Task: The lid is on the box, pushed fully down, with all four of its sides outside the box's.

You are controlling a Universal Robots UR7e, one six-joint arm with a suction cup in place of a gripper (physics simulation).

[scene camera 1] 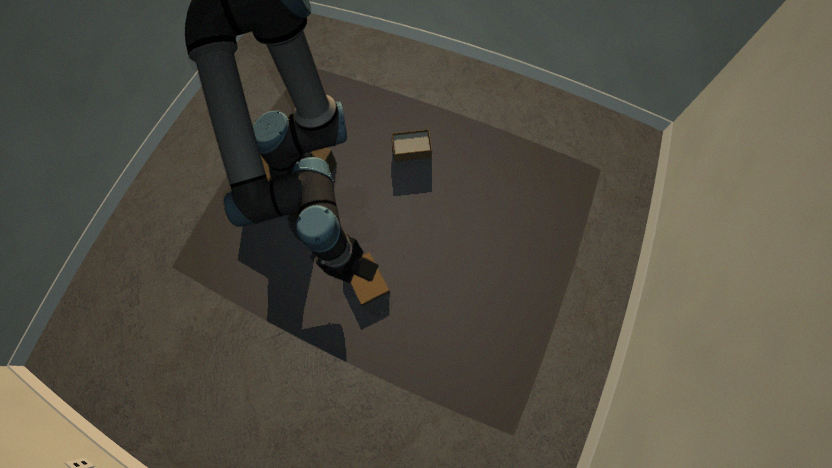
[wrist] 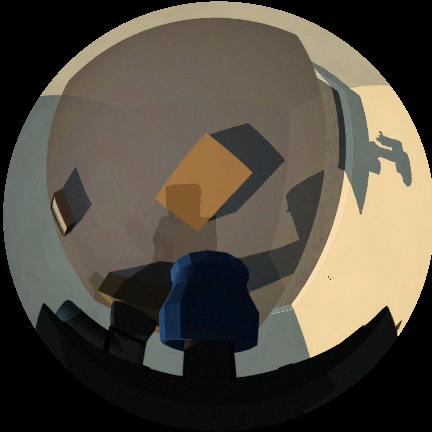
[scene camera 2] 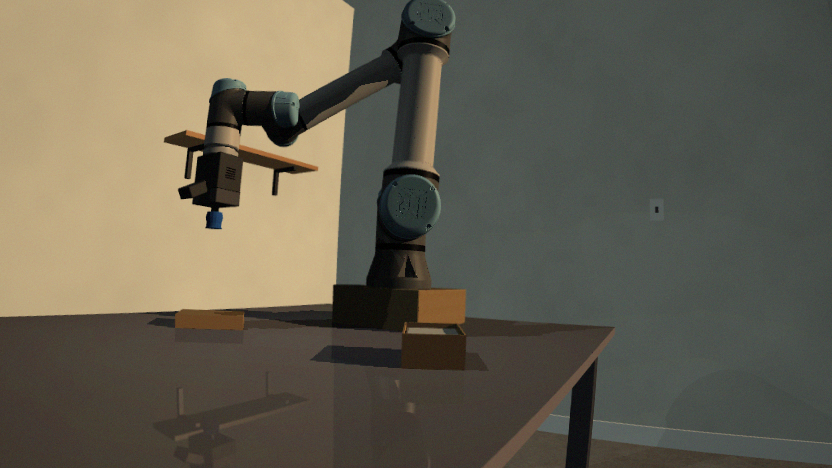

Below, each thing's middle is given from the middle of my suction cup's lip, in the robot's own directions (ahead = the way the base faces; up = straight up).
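Distances from my suction cup: lid [scene camera 2: 186,318], 2 cm to the left of it, 1 cm ahead of it, 20 cm below it; box [scene camera 2: 440,346], 49 cm to the left of it, 2 cm behind it, 19 cm below it.
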